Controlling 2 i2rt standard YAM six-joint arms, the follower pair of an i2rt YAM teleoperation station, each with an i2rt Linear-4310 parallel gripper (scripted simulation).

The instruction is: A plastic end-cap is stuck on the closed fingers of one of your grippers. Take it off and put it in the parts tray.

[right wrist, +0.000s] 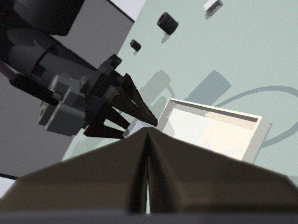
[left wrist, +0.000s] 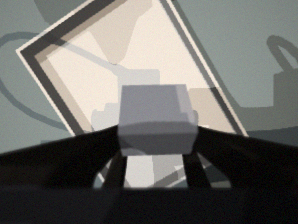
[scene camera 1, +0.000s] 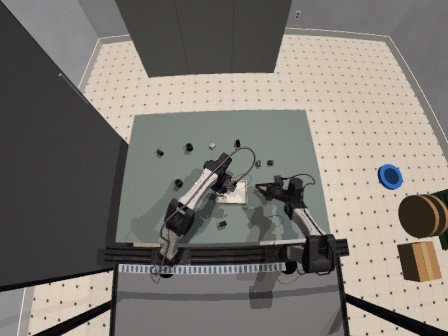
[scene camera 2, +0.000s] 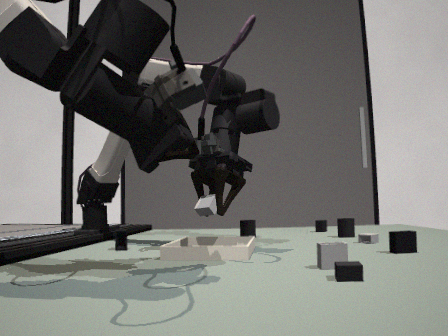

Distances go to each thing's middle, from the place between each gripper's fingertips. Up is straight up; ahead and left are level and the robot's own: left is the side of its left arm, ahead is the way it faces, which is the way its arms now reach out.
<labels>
The parts tray [scene camera 2: 232, 247] is 60 mm below my left hand [scene camera 2: 212, 215] and 30 mm to the right of it.
Right now the parts tray is 1 cm ahead of my right hand [scene camera 2: 195, 154], 12 cm to the left of it and 15 cm below it.
</labels>
